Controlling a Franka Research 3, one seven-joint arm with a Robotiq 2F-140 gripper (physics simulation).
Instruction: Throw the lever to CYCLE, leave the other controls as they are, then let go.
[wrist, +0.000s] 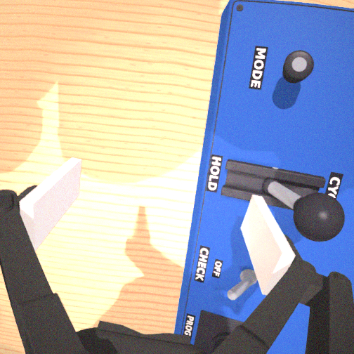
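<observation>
The lever's grey shaft (284, 193) rises from its slotted black guide and leans toward the CYCLE label, away from the HOLD label (214, 173). Its black ball knob (319, 216) partly covers the CYCLE label (334, 185). My gripper (164, 195) is wide open and empty. Its left finger is over the wooden table and its right finger is over the blue panel, on the HOLD side of the knob. Whether that finger touches the knob I cannot tell.
The blue panel (250, 125) has a black MODE knob (298, 65) at the upper right. A small metal toggle (240, 287) is close to the right finger, by the OFF and CHECK labels. A dark part by the PROG label is partly hidden. The wooden table (125, 75) lies left.
</observation>
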